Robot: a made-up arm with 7 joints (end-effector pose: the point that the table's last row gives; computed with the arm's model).
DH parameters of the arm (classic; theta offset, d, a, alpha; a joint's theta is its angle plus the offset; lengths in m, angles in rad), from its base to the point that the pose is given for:
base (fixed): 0 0.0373 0 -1.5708
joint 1: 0 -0.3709 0.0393 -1.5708
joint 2: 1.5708 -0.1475 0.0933 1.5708
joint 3: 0 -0.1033 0.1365 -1.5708
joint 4: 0 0.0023 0.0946 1.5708
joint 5: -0.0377 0 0.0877 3.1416
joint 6: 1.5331 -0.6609 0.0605 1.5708
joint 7: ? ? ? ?
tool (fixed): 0 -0.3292 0 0
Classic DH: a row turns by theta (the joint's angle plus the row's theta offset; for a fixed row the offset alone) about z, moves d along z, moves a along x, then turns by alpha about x.
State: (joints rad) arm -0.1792 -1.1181 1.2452 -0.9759 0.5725 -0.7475 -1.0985
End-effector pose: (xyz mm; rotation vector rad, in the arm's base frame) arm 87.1 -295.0 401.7 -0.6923 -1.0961 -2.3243
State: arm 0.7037 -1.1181 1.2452 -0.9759 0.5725 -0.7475 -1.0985
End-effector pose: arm 336.8 -295.0 201.3 -1.5046 -0.6623 -1.6781
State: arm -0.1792 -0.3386 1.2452 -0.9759 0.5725 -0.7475 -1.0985
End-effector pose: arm 108.0 -395.2 405.4 1.0982 0.6524 2.6938
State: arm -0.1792 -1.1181 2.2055 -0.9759 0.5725 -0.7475 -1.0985
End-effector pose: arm 249.8 -370.0 368.3 -1.2683 -0.2377 -1.7699
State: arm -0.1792 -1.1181 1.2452 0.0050 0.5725 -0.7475 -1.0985
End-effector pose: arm 312.1 -182.3 125.1 -1.7622 -1.7597 -1.8874
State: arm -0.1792 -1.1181 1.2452 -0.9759 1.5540 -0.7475 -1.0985
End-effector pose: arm 183.0 -270.3 398.3 -0.7813 -0.9857 -1.2936
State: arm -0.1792 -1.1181 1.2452 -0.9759 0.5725 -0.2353 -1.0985
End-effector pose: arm 0.8 -268.3 365.4 -0.5670 -1.0812 -2.8739
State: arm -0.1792 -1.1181 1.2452 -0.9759 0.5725 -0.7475 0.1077
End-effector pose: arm -50.3 -131.7 716.5 2.1235 1.4306 1.7109
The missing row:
joint 7: -1.5708 -0.1248 0.064 -1.5708
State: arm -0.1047 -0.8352 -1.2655 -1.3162 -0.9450 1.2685 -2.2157
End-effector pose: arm 206.2 -463.8 -29.1 -1.6908 -1.5162 -0.9757
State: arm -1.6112 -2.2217 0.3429 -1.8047 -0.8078 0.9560 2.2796
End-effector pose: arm -254.2 -1076.3 -131.2 -1.4154 -0.8762 -0.9841
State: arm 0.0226 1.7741 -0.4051 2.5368 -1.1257 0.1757 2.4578
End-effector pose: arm -616.6 416.8 564.8 -1.6578 1.8257 -1.0920
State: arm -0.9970 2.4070 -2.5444 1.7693 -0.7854 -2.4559 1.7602
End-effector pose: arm 96.9 -569.4 1260.5 -2.3710 -1.6427 -0.2874
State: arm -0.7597 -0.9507 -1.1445 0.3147 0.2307 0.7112 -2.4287
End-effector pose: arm -107.2 -153.4 492.1 -0.3629 0.5440 -1.3624
